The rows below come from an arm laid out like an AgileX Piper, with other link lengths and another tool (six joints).
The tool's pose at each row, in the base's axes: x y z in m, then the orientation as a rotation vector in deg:
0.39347 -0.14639 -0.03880 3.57 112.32 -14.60
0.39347 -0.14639 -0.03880 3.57 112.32 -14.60
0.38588 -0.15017 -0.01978 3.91 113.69 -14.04
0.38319 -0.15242 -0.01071 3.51 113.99 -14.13
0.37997 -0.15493 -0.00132 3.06 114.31 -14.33
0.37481 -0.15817 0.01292 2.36 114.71 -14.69
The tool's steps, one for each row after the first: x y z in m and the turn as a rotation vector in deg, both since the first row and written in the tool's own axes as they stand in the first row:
0.00000 0.00000 0.00000 0.00 0.00 0.00
-0.01414 -0.00776 -0.01317 -0.34 1.37 0.38
-0.02122 -0.01174 -0.01852 -0.48 1.63 0.03
-0.02836 -0.01611 -0.02441 -0.57 1.91 -0.41
-0.03913 -0.02223 -0.03371 -0.67 2.25 -1.10

